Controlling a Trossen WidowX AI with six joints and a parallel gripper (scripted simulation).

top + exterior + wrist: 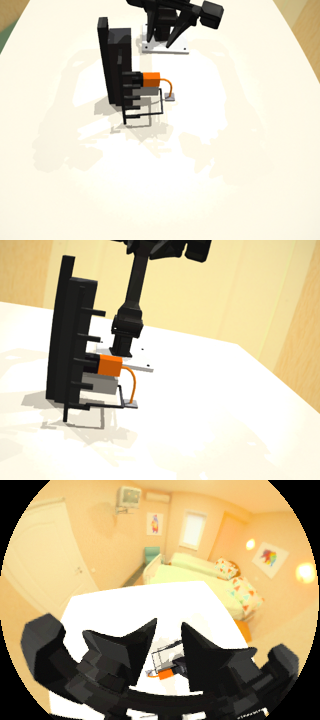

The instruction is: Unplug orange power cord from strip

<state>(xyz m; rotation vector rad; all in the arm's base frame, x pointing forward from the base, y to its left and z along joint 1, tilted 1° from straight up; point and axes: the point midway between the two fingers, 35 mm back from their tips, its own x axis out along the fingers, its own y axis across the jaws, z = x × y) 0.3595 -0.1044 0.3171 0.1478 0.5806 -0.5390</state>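
The orange plug lies 220 mm below my gripper tip and 110 mm behind it. Also, from my gripper tip: grey anchor block: 310 mm below, 100 mm behind, 80 mm to the left.
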